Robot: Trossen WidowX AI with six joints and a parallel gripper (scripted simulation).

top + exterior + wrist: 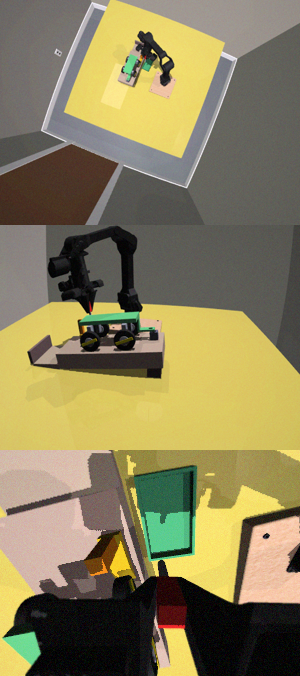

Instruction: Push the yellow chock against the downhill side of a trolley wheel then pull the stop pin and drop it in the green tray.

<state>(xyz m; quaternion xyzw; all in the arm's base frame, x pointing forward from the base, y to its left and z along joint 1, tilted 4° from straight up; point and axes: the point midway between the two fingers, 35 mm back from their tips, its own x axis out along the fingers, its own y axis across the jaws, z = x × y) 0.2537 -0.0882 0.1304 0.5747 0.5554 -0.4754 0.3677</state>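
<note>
My gripper tip is now right at the red-headed stop pin. The rest, counted from my gripper tip: green-decked trolley 9 cm ahead, 12 cm to the left, 2 cm below; then green tray 2 cm behind, 14 cm below; then yellow chock 5 cm ahead, 1 cm to the left, 5 cm below.
</note>
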